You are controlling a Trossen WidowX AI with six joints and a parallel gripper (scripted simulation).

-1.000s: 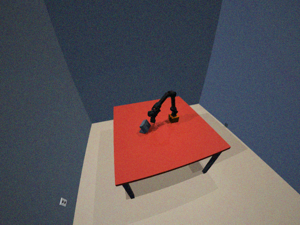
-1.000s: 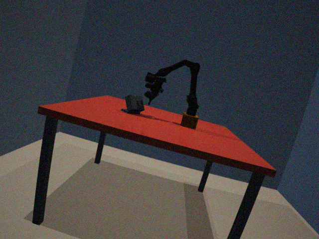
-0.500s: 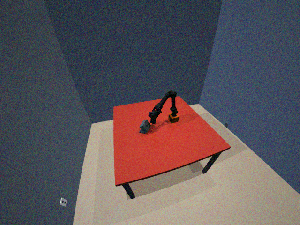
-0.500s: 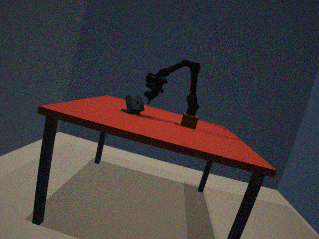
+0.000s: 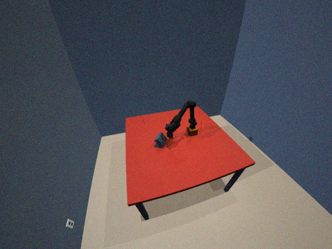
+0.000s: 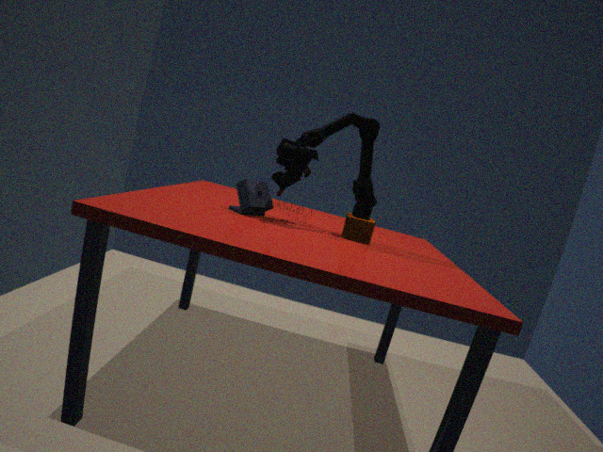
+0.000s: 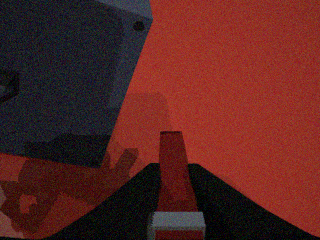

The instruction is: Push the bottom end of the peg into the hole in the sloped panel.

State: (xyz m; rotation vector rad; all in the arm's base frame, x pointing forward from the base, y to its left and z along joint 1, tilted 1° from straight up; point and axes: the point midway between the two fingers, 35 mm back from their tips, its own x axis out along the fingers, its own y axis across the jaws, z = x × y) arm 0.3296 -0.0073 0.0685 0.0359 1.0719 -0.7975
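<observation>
Right now the hole is 80 mm ahead of my gripper tip, 40 mm to the left of it and 40 mm below it. The rest, counted from my gripper tip: sloped panel: 100 mm ahead, 50 mm below, 20 mm to the left; then red peg: 10 mm to the left, 10 mm above.
</observation>
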